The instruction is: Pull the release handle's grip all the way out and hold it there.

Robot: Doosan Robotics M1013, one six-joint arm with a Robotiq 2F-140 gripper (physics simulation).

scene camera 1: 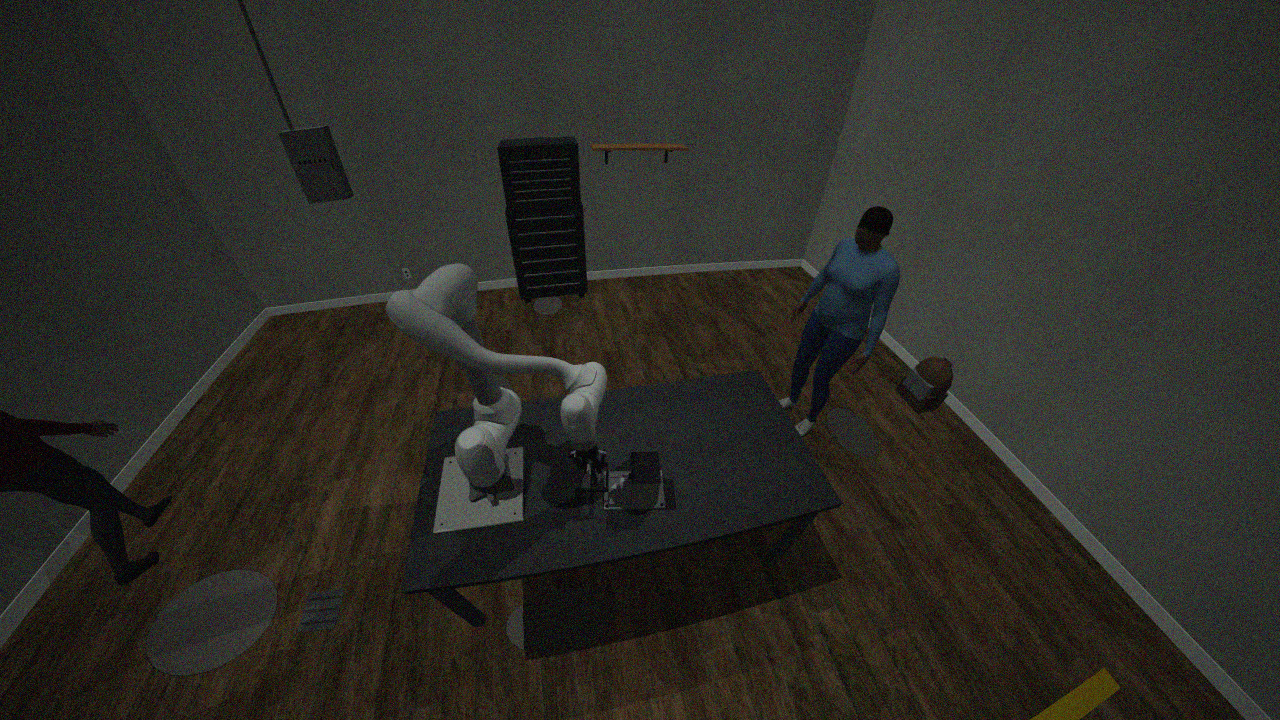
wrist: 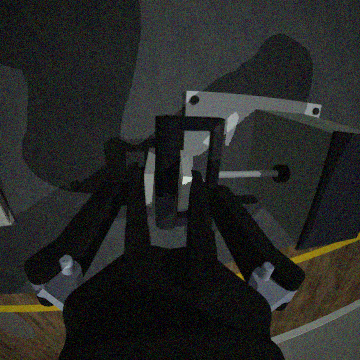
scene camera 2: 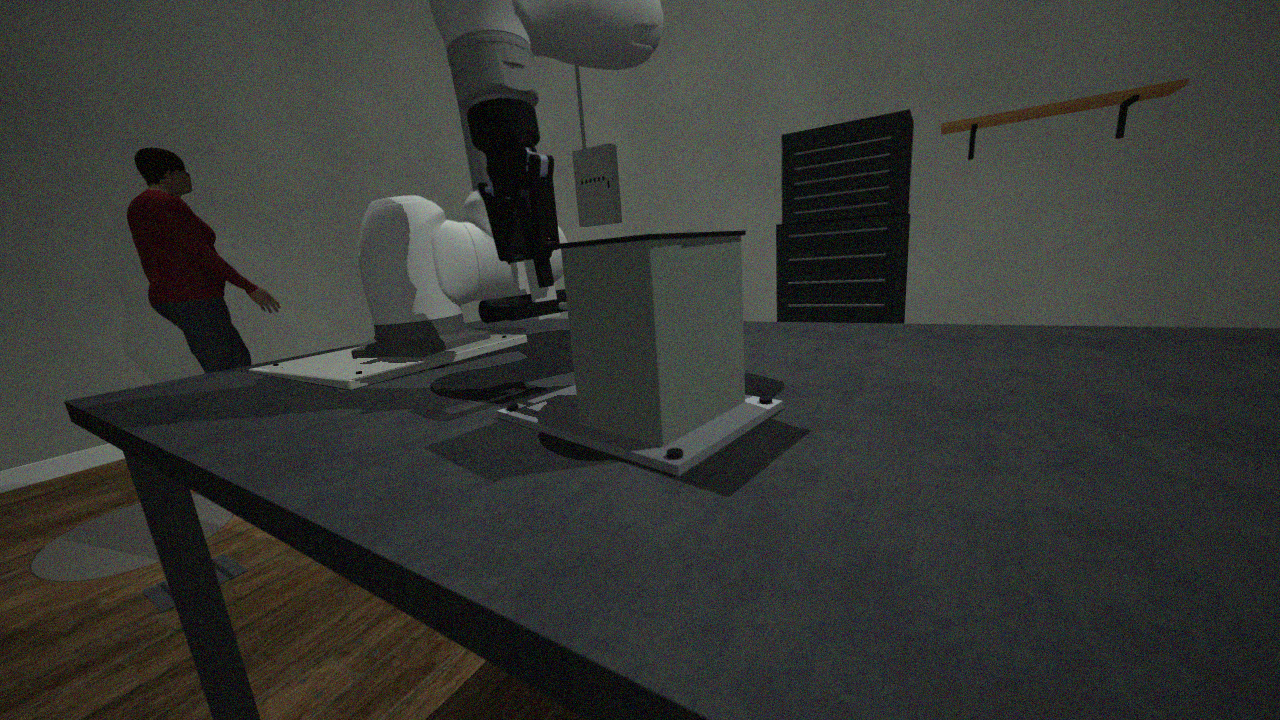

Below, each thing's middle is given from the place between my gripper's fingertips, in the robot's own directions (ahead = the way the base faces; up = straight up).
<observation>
I see my gripper 14 cm short of the light base plate (scene camera 2: pixel 556 413), 6 cm to the left of it and 8 cm above it.
</observation>
